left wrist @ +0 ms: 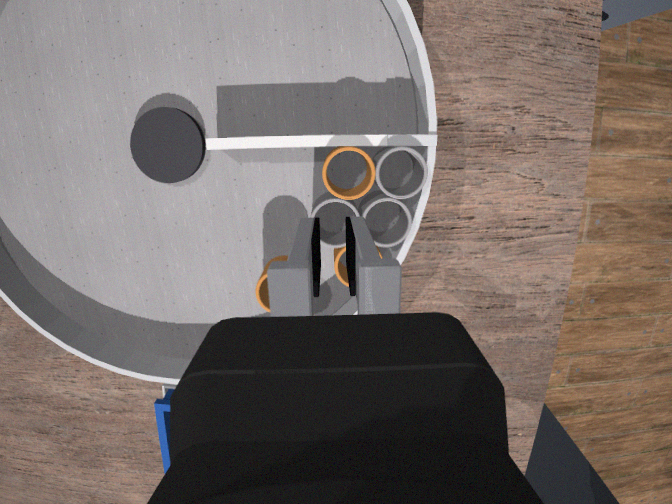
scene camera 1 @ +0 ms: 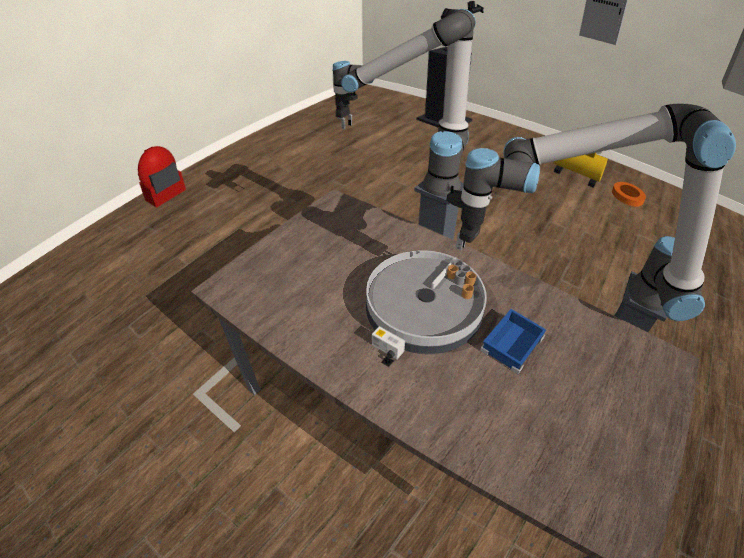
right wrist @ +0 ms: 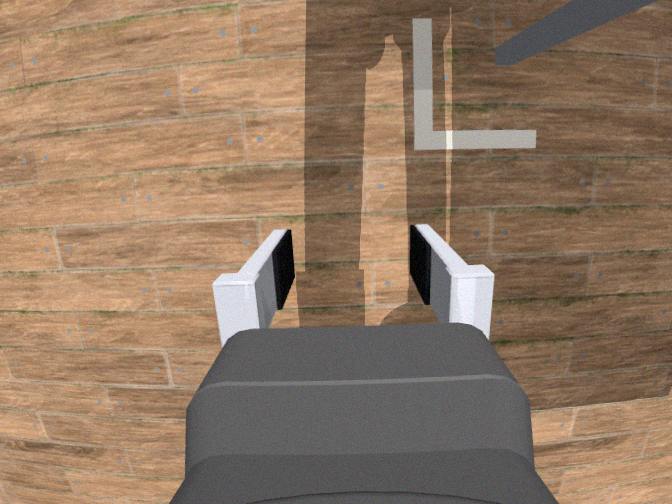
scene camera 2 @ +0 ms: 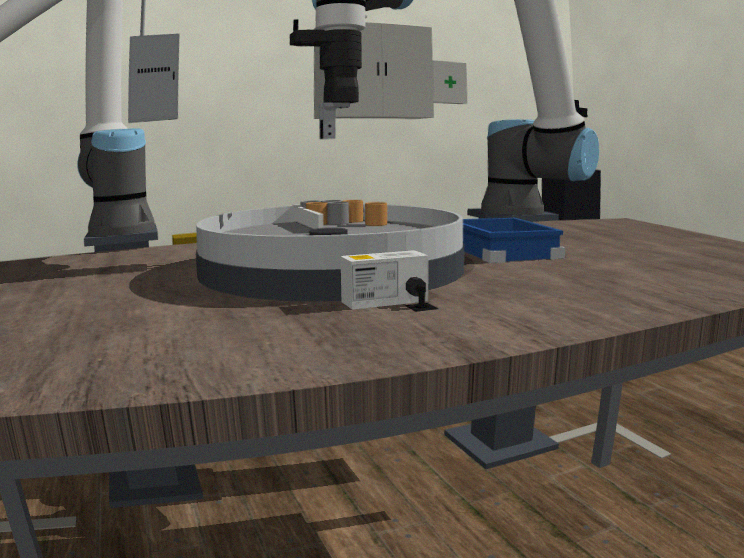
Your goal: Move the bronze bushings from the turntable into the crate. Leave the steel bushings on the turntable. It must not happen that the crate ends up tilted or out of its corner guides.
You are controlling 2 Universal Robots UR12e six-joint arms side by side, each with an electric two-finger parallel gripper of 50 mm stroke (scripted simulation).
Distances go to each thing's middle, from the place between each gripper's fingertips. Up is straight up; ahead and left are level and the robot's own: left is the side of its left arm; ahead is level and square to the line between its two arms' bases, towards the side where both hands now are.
Now: the turntable [scene camera 1: 401, 294] 130 mm ahead of my left hand [scene camera 2: 327, 138], 30 mm to the right of it and 170 mm below it. Round my left hand: blue crate [scene camera 2: 522, 242] 70 mm ahead, 310 mm to the left, 200 mm below.
My right gripper is now 63 cm short of the turntable, 103 cm to the right of it and 13 cm above it. Also, from my right hand: blue crate (57 cm ahead, 137 cm to the left, 15 cm below).
